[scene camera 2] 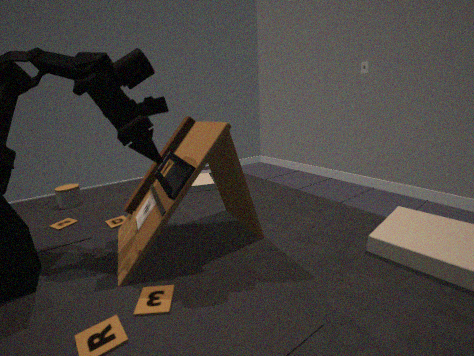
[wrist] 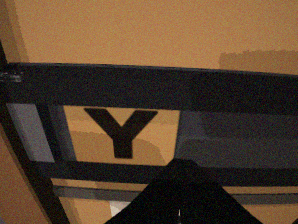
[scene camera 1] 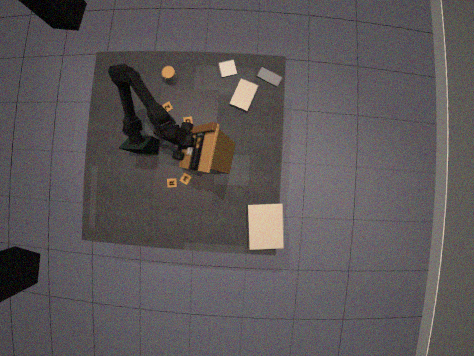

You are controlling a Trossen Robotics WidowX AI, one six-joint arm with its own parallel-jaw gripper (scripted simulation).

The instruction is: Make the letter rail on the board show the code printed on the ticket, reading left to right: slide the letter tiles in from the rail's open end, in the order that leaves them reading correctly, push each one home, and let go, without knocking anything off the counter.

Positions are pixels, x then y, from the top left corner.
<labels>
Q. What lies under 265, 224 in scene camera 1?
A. A large white slab.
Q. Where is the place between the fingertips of my gripper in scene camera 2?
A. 161, 163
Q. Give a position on a letter tile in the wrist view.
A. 135, 136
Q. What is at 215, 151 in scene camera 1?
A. A slanted wooden board.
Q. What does my gripper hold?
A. Nothing.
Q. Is my gripper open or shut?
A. Shut.
</labels>
